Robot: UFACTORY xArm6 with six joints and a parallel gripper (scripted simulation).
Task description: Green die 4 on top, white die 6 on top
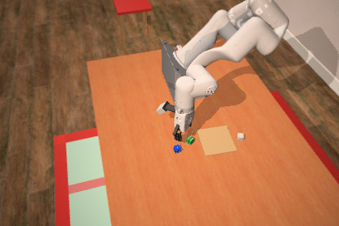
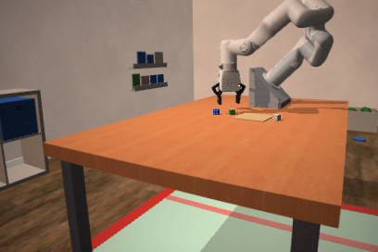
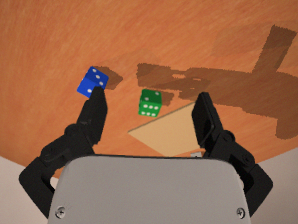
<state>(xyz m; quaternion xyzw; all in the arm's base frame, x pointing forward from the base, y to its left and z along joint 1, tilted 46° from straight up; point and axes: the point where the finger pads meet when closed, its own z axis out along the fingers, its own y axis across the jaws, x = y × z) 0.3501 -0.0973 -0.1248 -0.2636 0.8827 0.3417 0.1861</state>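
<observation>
Right now my hand is 3 cm short of the green die, 2 cm to the right of it and 4 cm above it. From my hand the other things lie so: tan mat: 7 cm ahead, 13 cm to the left, 5 cm below; then blue die: 5 cm ahead, 5 cm to the right, 4 cm below; then white die: 10 cm ahead, 23 cm to the left, 4 cm below.
</observation>
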